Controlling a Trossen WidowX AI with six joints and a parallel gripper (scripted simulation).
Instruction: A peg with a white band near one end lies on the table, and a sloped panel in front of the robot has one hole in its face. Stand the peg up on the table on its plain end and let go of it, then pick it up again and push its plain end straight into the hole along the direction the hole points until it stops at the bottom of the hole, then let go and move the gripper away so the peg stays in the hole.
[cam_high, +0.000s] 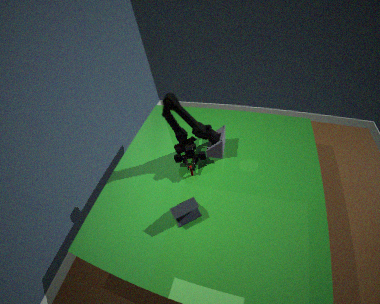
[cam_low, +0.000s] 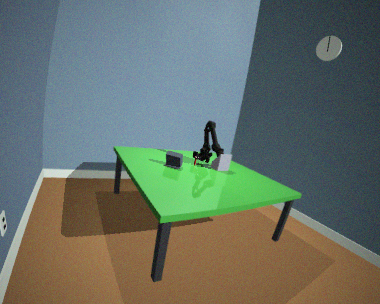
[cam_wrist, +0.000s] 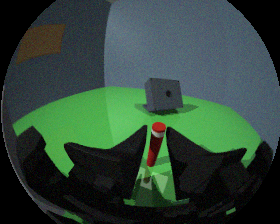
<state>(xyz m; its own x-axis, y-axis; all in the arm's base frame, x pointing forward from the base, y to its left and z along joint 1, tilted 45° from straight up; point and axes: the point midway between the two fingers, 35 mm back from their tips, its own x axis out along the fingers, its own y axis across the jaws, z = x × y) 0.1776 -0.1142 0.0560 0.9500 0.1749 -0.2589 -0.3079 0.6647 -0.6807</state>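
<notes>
My gripper tip is now 1 cm past the red peg and 1 cm above it. Round my gripper tip: sloped grey panel: 23 cm ahead, 3 cm to the left, 1 cm below.
</notes>
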